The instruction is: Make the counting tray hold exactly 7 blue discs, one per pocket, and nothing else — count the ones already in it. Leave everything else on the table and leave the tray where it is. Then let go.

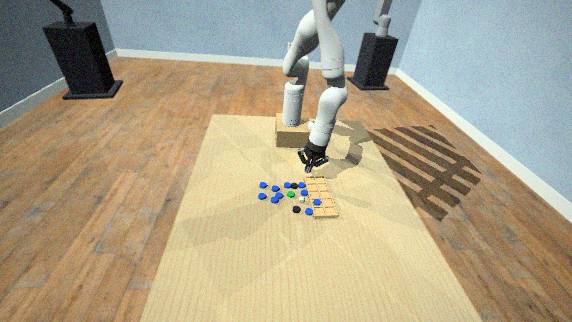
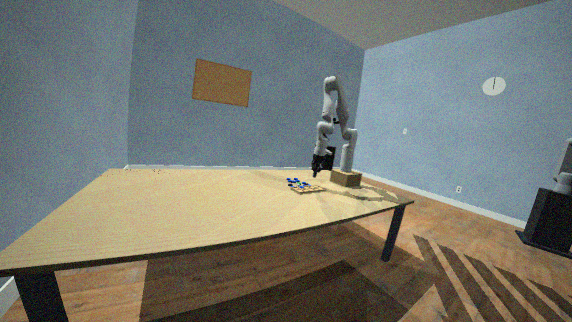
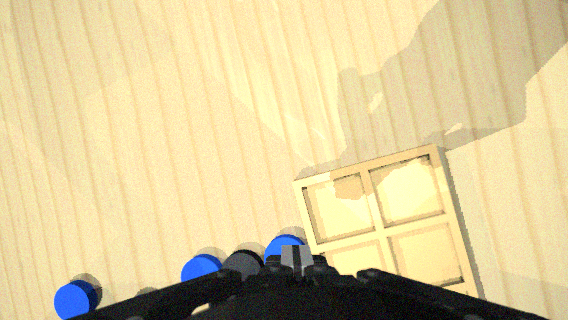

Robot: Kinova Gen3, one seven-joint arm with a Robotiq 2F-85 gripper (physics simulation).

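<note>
The wooden counting tray lies on the table. One blue disc sits in one of its pockets; the other pockets I see are empty. Several blue discs lie loose to the tray's left, among them one by the tray's far left corner and another beyond a black disc. My gripper is shut and empty. It hangs a little above the table, over the tray's far left corner and the nearest blue disc.
A green disc, a second black disc and a small white cube lie among the loose discs. The arm's wooden base block stands behind the tray. Two dark pedestals stand on the floor.
</note>
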